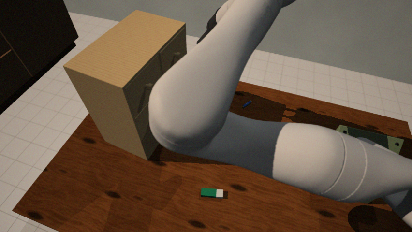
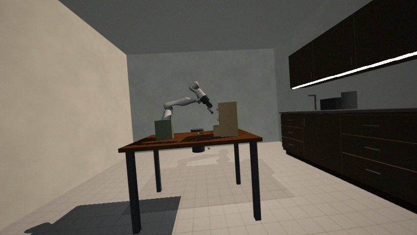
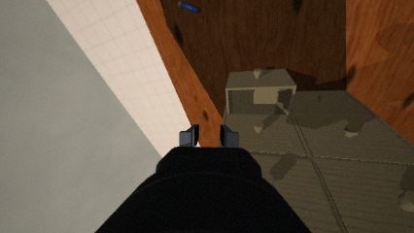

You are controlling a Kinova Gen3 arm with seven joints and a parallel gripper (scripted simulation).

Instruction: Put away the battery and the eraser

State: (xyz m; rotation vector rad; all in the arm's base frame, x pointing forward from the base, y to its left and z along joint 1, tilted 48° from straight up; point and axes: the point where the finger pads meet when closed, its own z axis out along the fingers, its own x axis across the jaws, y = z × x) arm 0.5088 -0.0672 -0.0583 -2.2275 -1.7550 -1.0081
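Now: hand 170 mm past the eraser, 300 mm to the right of it and 240 mm above it. The rest, counted from my hand: nine-volt battery: 170 mm ahead, 110 mm to the left, 20 mm below; small blue stick: 150 mm behind, 80 mm to the right, 250 mm below.
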